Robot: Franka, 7 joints.
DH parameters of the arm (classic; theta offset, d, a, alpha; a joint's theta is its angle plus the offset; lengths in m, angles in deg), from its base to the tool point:
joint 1: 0 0.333 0 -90
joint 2: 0 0 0 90
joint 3: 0 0.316 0.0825 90
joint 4: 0 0 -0.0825 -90
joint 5: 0 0.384 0 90
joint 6: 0 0 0.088 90
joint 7: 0 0.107 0 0
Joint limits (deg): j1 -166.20..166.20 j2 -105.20..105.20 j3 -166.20..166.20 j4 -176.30..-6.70 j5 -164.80..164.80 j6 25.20..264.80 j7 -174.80..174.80
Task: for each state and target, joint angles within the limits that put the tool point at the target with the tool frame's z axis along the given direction. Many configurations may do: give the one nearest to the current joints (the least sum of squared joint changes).
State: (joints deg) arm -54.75 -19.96 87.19 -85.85 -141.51 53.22 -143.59
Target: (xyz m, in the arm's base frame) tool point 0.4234 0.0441 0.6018 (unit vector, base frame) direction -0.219 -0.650 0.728
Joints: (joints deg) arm -47.64 -24.48 60.88 -131.42 -106.40 58.71 -143.59
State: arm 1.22 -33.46 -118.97 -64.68 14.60 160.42 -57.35
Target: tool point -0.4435 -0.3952 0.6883 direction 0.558 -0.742 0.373
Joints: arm -27.72 -67.27 -67.06 -96.08 39.43 133.56 -57.35
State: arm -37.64 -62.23 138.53 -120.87 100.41 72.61 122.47
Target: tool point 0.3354 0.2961 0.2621 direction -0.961 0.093 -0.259
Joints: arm -83.99 -49.56 105.99 -117.23 55.35 43.92 122.47
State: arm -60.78 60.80 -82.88 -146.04 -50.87 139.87 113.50
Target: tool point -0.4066 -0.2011 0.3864 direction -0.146 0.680 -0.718
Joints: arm -46.97 36.09 -106.24 -136.18 -10.10 116.51 113.50
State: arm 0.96 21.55 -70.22 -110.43 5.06 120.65 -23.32
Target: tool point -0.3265 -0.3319 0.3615 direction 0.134 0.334 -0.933
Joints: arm -30.81 16.09 -105.18 -130.44 6.27 106.83 -23.32
